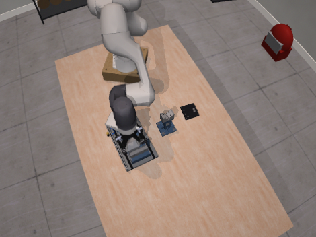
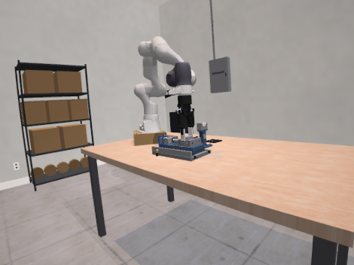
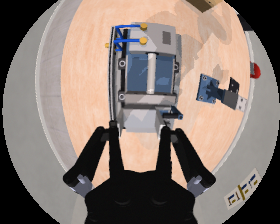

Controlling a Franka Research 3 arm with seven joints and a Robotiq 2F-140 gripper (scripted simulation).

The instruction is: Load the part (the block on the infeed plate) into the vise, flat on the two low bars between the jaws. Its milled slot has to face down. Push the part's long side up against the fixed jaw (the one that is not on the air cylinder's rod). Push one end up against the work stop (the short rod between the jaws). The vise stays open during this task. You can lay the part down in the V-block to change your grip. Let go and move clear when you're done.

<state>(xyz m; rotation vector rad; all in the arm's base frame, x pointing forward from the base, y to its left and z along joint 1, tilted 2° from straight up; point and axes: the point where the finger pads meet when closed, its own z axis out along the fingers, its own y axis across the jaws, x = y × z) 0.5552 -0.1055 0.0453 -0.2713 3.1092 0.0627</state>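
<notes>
The part is 30 mm below my hand. Also, from my hand: vise: 70 mm behind, 10 mm to the left, 80 mm below; black infeed plate: 160 mm behind, 390 mm to the left, 120 mm below.
</notes>
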